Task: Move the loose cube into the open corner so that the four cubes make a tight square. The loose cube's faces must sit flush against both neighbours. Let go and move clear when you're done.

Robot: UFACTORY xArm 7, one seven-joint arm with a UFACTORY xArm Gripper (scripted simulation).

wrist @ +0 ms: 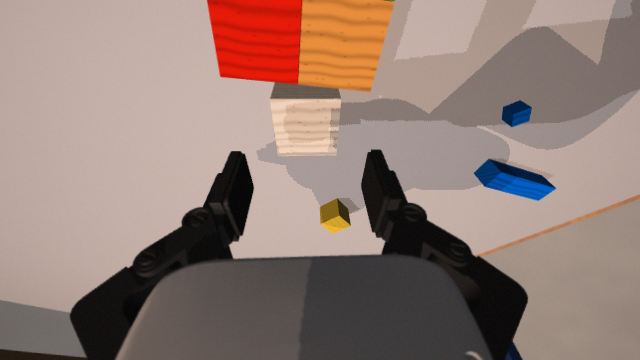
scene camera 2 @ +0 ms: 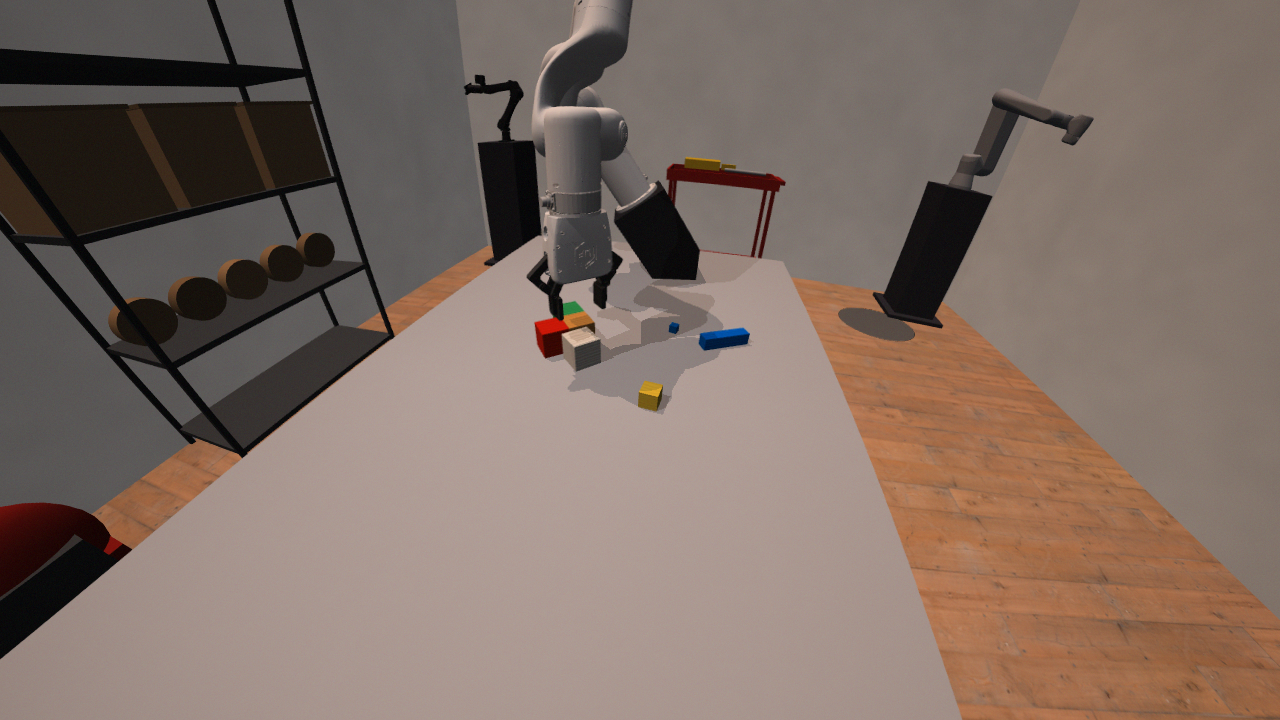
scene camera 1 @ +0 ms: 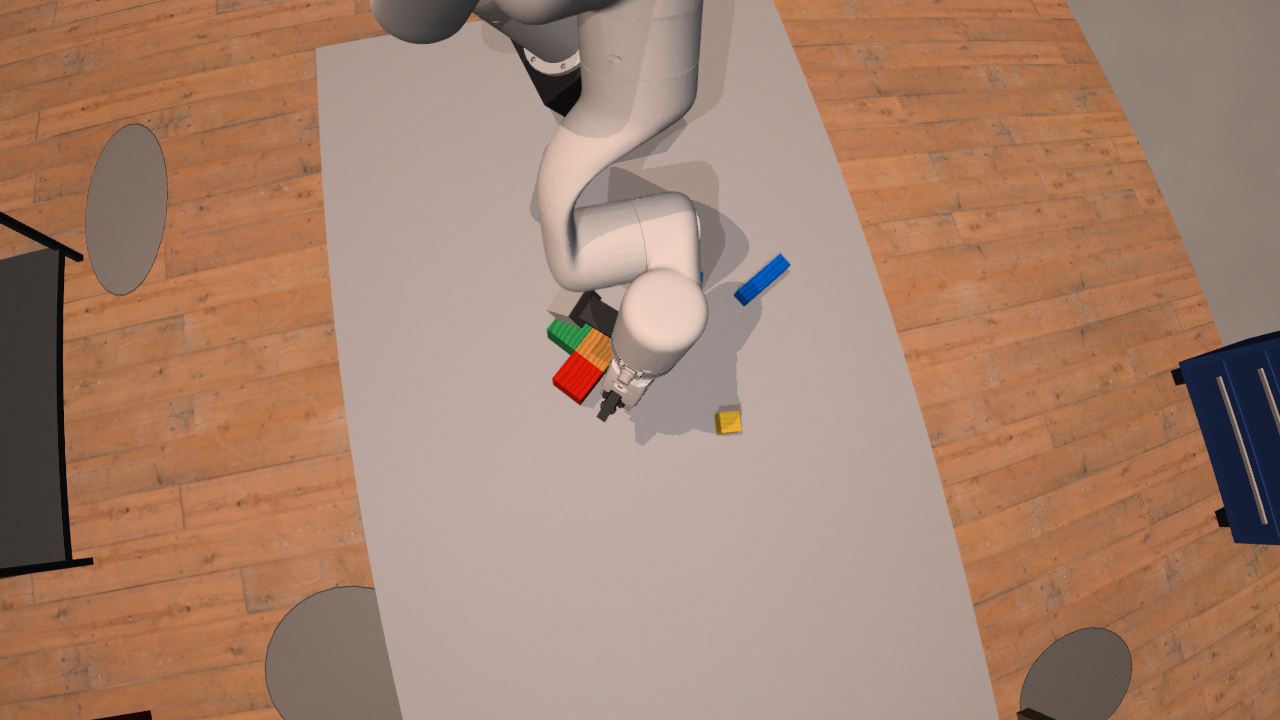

Observation:
The pictures show: the gripper, a red cube, an orange cube, a green cube and a cream cube.
The gripper is seen too in the wrist view and in scene camera 1.

